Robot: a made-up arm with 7 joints.
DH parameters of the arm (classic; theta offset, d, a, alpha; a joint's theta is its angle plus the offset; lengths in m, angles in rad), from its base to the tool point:
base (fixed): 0 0 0 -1.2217
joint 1: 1.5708 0 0 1.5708
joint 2: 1.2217 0 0 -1.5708
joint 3: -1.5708 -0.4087 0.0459 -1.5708
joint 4: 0 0 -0.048 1.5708
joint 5: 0 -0.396 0 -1.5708
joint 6: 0 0 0 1.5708
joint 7: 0 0 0 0
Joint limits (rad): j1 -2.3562..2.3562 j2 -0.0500..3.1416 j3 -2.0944..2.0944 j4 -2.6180..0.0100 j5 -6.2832..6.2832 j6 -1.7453..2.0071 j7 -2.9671..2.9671
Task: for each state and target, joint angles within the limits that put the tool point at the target. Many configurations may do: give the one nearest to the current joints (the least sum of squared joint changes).
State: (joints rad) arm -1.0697 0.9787 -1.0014 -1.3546 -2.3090 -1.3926 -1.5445
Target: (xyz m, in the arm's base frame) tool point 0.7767 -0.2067 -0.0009
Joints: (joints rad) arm -1.5293 0.3019 -0.9968 -0.4847 -2.3090 -1.3926 -1.5445
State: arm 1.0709 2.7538 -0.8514 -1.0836 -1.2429 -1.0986 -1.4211
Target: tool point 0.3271 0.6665 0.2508
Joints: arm 1.0239 2.5985 -0.9452 -0.7456 -1.2429 -1.0986 -1.4211
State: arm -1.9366 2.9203 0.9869 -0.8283 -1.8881 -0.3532 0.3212
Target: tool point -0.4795 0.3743 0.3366
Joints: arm -1.8154 2.1721 0.7703 -1.3110 -1.8881 -0.3532 0.3212
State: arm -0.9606 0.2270 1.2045 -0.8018 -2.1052 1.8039 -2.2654
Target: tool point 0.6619 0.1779 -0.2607
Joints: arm -0.9313 -0.0492 1.1654 -1.1109 -2.1052 1.8039 -2.2654
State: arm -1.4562 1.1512 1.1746 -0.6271 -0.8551 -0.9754 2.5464
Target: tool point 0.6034 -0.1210 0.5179
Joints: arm -2.1508 0.2445 0.9208 -0.4727 -0.8551 -0.9754 2.5464
